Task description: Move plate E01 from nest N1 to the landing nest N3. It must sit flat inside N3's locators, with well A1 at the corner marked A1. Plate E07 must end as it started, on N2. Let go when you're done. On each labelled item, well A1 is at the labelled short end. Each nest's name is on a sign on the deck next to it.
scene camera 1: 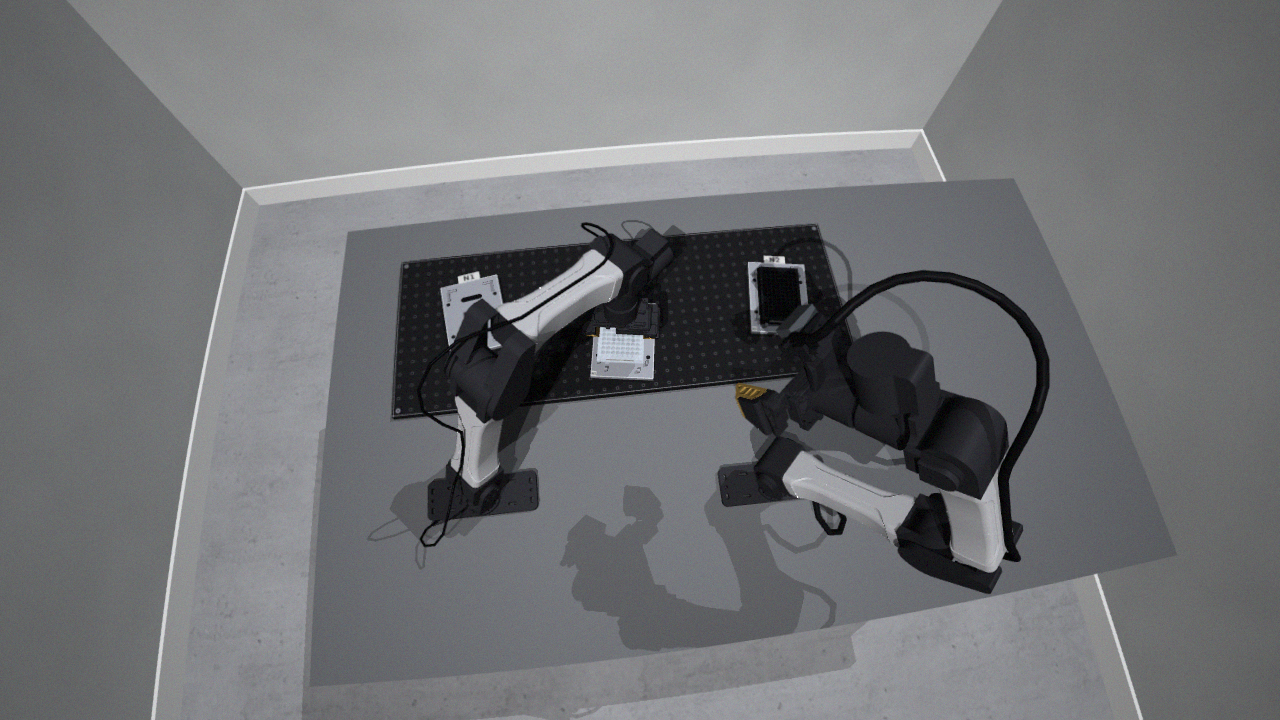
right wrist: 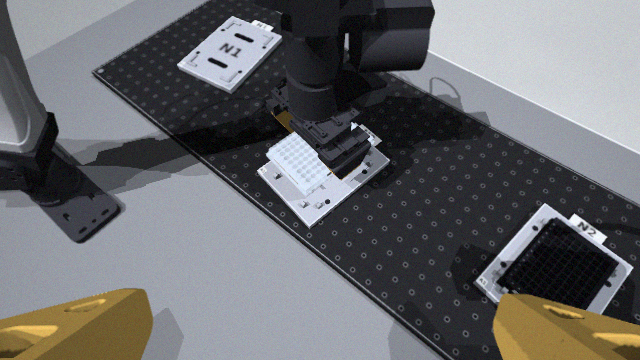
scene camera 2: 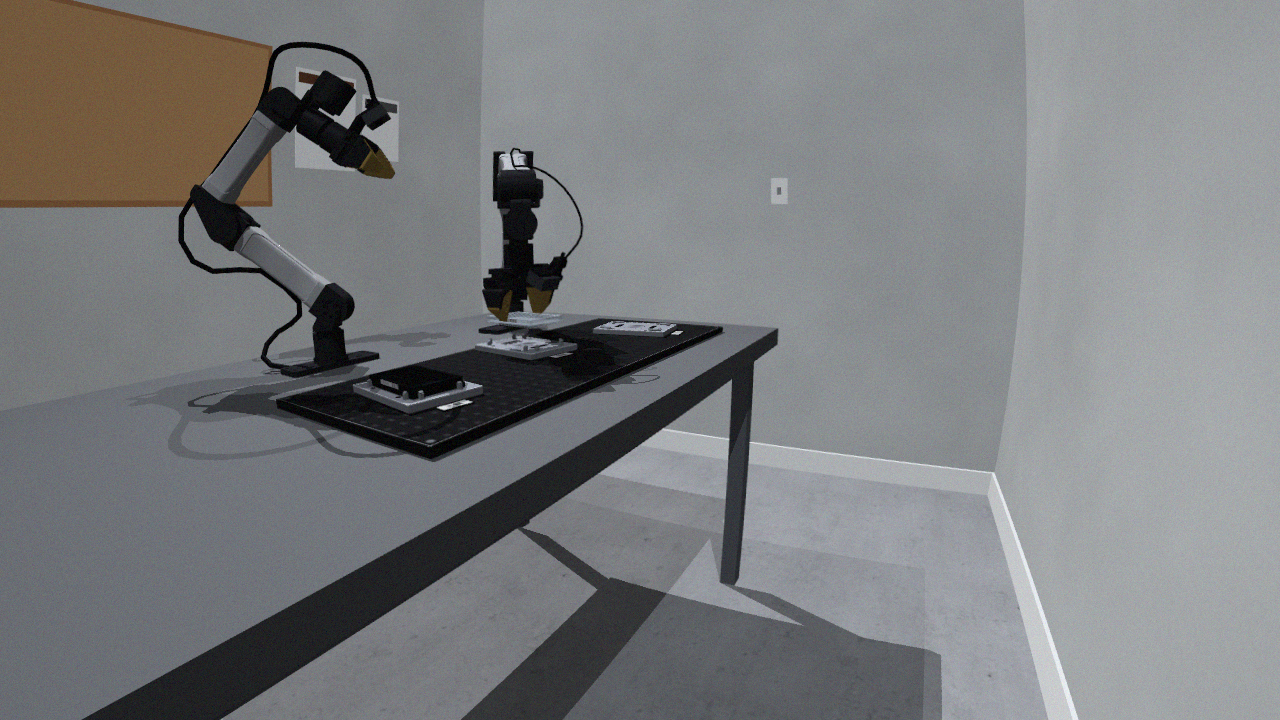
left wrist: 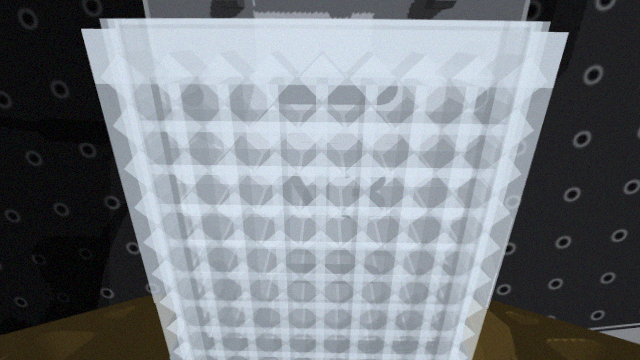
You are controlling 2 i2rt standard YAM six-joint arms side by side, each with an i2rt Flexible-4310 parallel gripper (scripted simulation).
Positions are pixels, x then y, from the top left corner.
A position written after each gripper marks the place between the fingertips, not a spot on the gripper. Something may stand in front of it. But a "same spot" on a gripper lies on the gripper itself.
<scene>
The left gripper shows in scene camera 1 (621,334), in the right wrist view (315,150), in scene camera 2 (520,318) and in the left wrist view (320,313). The right gripper shows in scene camera 1, in the right wrist view and in scene camera 2 (387,172); in the left wrist view it is out of frame. A clear-white plate E01 shows in scene camera 1 (612,348), in the right wrist view (298,161), in scene camera 2 (516,319) and in the left wrist view (310,162). A black plate E07 shows in scene camera 1, in the right wrist view (580,269) and in scene camera 2; in the left wrist view it is out of frame. One and the same spot on the right gripper: (right wrist: 120,317) is (scene camera 1: 740,386). The same spot on the black plate E07: (scene camera 1: 786,284) is (scene camera 2: 415,381).
</scene>
